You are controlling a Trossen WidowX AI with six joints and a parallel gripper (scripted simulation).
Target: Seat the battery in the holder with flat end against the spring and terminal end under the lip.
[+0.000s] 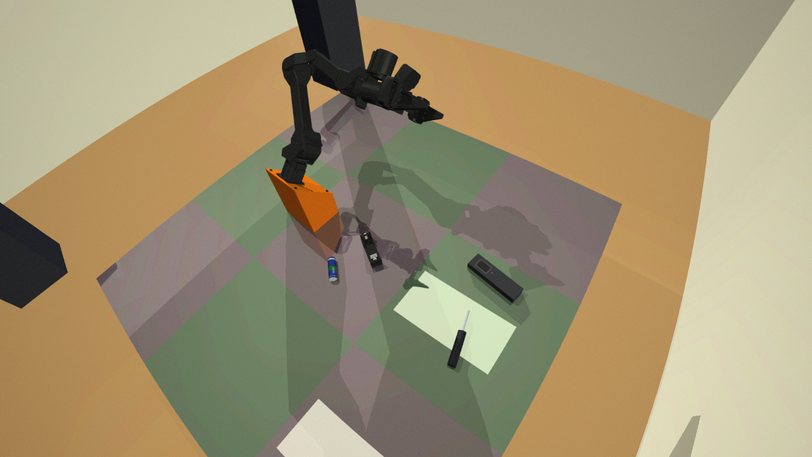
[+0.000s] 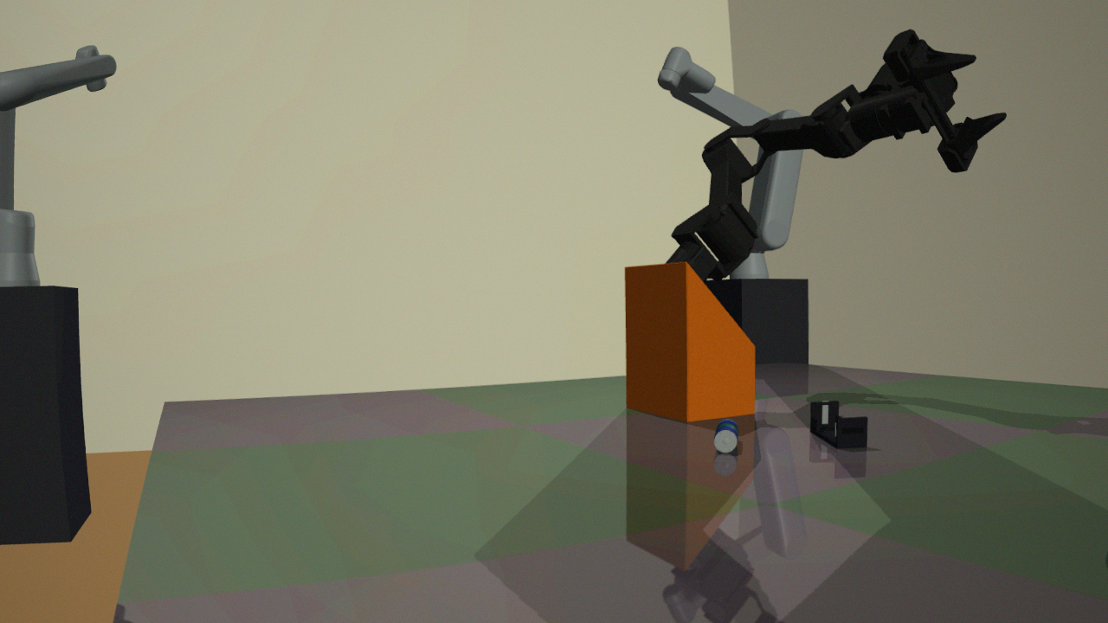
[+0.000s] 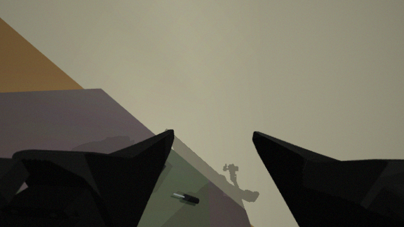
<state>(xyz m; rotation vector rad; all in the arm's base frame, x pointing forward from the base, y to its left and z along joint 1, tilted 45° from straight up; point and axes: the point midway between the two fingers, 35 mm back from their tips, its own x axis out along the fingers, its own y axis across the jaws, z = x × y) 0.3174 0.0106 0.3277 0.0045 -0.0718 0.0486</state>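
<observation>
Now: gripper tip 11 cm past the battery, 32 cm to the left of it and 38 cm above it. The rest, counted from my gripper tip: screwdriver: 28 cm ahead, 24 cm to the right, 39 cm below; black remote: 26 cm ahead, 6 cm to the right, 38 cm below.
</observation>
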